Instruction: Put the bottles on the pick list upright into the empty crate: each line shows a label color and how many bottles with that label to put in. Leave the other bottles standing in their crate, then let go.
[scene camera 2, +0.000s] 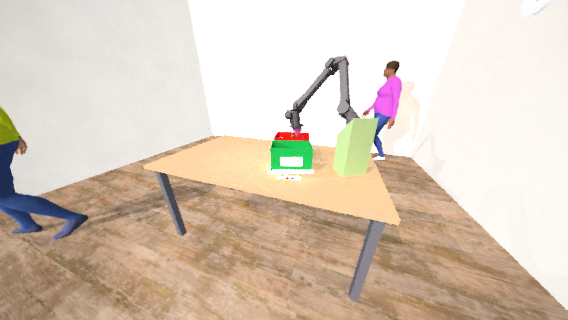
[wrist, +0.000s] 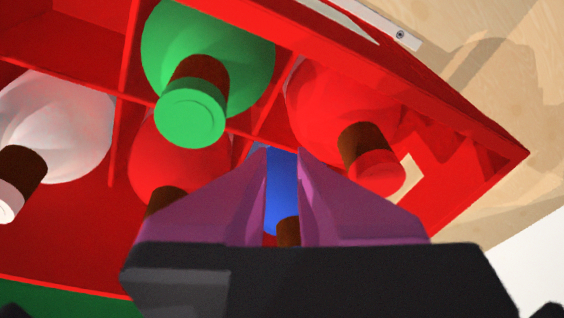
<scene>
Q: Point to a blue bottle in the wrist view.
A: At 281, 215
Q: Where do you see a white bottle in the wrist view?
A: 63, 130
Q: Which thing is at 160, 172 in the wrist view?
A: A red bottle.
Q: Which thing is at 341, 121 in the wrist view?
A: A red bottle.
</scene>
